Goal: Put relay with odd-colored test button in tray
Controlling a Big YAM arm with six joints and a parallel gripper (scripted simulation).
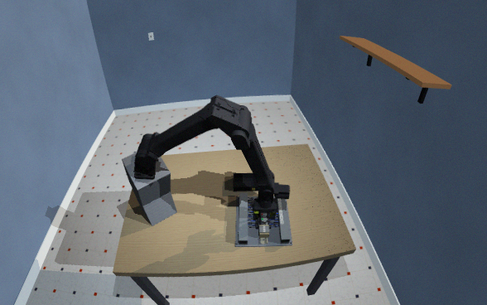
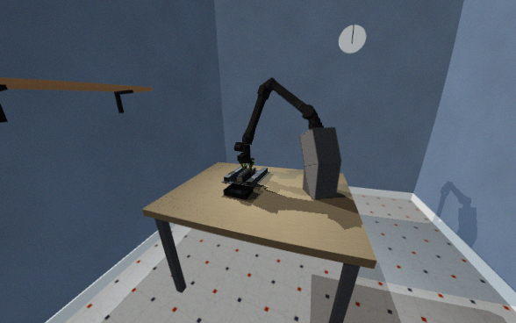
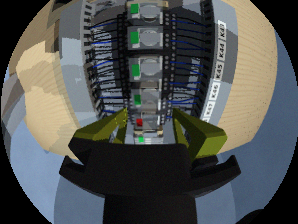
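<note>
The relay lies 1 cm below my hand. The rest, counted from my hand: black tray 2 cm behind, 28 cm to the left, 4 cm below.
</note>
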